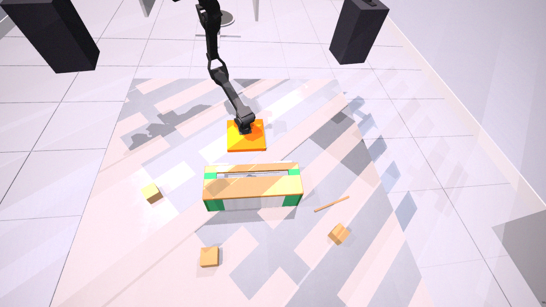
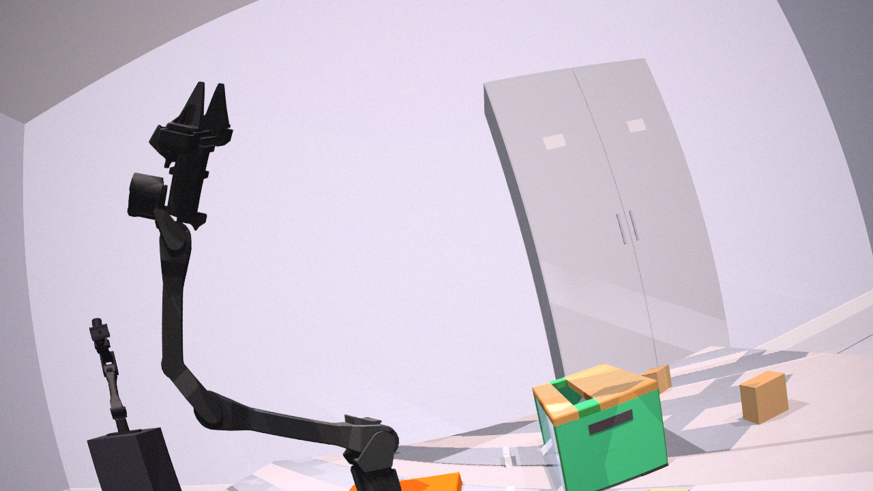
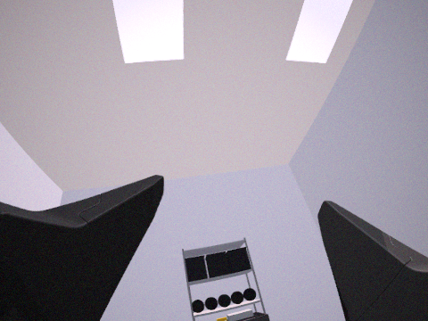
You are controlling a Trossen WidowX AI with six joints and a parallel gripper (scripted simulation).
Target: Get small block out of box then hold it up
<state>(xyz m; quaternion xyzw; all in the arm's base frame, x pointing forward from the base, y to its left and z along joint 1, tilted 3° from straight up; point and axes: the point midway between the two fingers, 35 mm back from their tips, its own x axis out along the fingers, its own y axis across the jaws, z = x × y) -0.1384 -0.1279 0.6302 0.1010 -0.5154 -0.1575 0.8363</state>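
The grey block lies 60 cm below my gripper tip, 42 cm ahead of it and 10 cm to the left of it. Round my gripper tip: thin stick 68 cm below, 57 cm ahead, 45 cm to the left; then box 62 cm below, 40 cm ahead, 13 cm to the left.
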